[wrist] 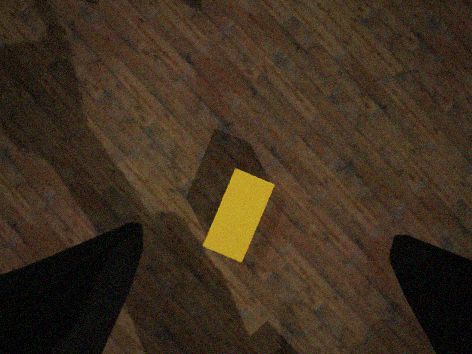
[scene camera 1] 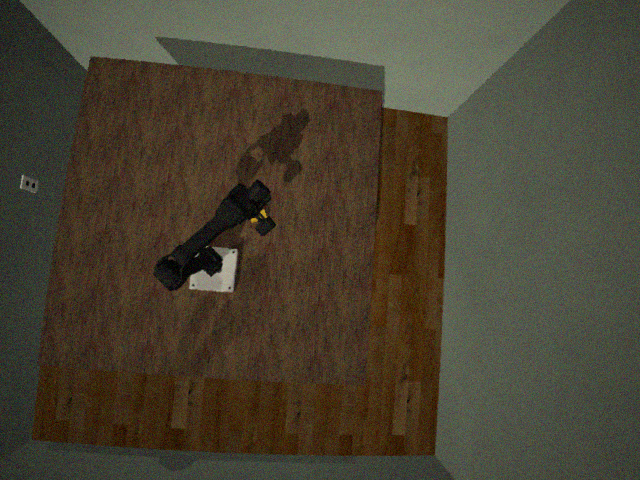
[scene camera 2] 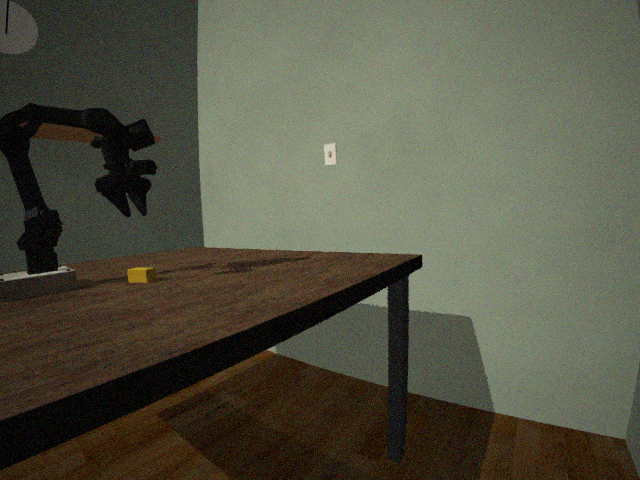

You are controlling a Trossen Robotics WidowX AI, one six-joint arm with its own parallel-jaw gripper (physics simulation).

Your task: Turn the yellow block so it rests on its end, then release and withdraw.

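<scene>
The yellow block (scene camera 1: pixel 263 213) (scene camera 2: pixel 140 274) (wrist: pixel 239 215) lies flat on its long side on the brown table (scene camera 1: pixel 310 310) (scene camera 2: pixel 232 304). In scene camera 1 dark arm parts cover much of it. In the wrist view its long top face is tilted, with one end toward the upper right, and its shadow falls to the upper left. My gripper (scene camera 2: pixel 136 214) (wrist: pixel 268 241) is open and empty. It points down and hangs well above the block, not touching it. In the wrist view the block shows between the two black fingertips, nearer the left one.
The arm's pale base plate (scene camera 1: pixel 225 279) (scene camera 2: pixel 38 285) stands on the table close to the block. The arm's dark shadow (scene camera 1: pixel 281 142) falls on the table beyond it. The table's edge (scene camera 2: pixel 310 315) runs along the near side in scene camera 2.
</scene>
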